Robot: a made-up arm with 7 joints.
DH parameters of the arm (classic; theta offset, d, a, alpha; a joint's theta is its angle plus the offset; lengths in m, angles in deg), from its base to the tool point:
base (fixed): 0 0 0 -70
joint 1: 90 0 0 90
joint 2: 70 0 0 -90
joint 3: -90 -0.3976 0.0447 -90
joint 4: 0 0 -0.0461 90
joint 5: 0 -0.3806 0 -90
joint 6: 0 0 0 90
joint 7: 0 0 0 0
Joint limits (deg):
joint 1: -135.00..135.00
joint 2: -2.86..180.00
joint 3: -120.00..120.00
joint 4: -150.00..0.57
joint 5: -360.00..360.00
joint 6: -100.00..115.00
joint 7: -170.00..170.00
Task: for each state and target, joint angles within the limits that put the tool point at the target. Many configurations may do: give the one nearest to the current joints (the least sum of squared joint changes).
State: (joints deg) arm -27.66 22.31 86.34 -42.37 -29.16 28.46 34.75
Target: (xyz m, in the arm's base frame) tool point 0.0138 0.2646 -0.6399
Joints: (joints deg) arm 21.58 -2.86 45.86 -69.08 -29.16 28.46 34.75
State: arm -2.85 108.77 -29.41 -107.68 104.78 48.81 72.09
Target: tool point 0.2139 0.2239 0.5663
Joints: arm -30.56 144.46 0.71 -82.41 104.78 48.81 72.09
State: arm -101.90 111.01 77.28 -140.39 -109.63 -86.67 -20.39
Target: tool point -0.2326 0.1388 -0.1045
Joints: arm -118.30 109.33 93.74 -149.89 -109.63 -86.67 -20.39
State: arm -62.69 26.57 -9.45 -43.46 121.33 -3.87 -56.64
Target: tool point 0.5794 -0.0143 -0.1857
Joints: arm -31.52 27.21 -18.10 -91.41 121.33 -3.87 -56.64
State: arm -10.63 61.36 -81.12 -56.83 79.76 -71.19 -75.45
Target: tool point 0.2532 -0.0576 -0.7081
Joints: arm -17.79 18.37 -80.99 -44.75 79.76 -71.19 -75.45
